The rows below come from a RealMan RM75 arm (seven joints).
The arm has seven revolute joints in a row. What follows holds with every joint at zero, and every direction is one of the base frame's.
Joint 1 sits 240.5 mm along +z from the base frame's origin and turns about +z.
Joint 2 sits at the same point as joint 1 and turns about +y.
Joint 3 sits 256.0 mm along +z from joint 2 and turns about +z.
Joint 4 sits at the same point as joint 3 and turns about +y.
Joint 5 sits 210.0 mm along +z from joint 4 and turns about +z.
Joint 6 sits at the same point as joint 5 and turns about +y.
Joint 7 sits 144.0 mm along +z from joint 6 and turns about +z.
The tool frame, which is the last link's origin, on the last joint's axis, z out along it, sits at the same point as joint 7; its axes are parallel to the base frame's.
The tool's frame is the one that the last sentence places.
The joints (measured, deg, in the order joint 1, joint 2, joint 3, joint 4, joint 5, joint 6, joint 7), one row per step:
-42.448 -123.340 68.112 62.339 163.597 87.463 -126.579
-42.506 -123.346 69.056 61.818 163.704 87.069 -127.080
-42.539 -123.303 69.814 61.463 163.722 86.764 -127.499
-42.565 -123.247 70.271 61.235 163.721 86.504 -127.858
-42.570 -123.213 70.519 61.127 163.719 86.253 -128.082
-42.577 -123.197 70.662 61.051 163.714 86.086 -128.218
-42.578 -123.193 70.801 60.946 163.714 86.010 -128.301
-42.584 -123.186 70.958 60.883 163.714 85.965 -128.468
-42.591 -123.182 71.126 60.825 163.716 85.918 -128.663
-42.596 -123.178 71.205 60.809 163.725 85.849 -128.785
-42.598 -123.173 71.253 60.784 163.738 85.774 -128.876
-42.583 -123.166 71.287 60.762 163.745 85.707 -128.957
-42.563 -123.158 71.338 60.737 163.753 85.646 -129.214
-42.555 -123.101 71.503 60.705 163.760 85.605 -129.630
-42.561 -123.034 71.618 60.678 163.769 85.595 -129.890
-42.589 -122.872 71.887 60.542 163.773 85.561 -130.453
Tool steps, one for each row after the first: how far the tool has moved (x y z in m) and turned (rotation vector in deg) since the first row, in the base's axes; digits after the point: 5 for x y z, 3 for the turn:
-0.00036 -0.00053 -0.00292 -0.297 0.565 0.016
-0.00060 -0.00081 -0.00486 -0.468 0.984 0.011
-0.00080 -0.00071 -0.00585 -0.439 1.226 0.056
-0.00089 -0.00038 -0.00632 -0.305 1.339 0.037
-0.00092 -0.00016 -0.00665 -0.217 1.396 0.025
-0.00111 -0.00028 -0.00712 -0.256 1.468 0.053
-0.00114 -0.00038 -0.00752 -0.255 1.540 0.120
-0.00112 -0.00048 -0.00794 -0.242 1.615 0.197
-0.00107 -0.00037 -0.00808 -0.171 1.647 0.220
-0.00110 -0.00025 -0.00817 -0.099 1.672 0.242
-0.00125 -0.00019 -0.00822 -0.028 1.685 0.282
-0.00143 -0.00017 -0.00830 0.126 1.688 0.467
-0.00162 -0.00012 -0.00827 0.314 1.772 0.724
-0.00180 -0.00002 -0.00806 0.431 1.862 0.881
-0.00237 0.00018 -0.00773 0.644 2.074 1.249

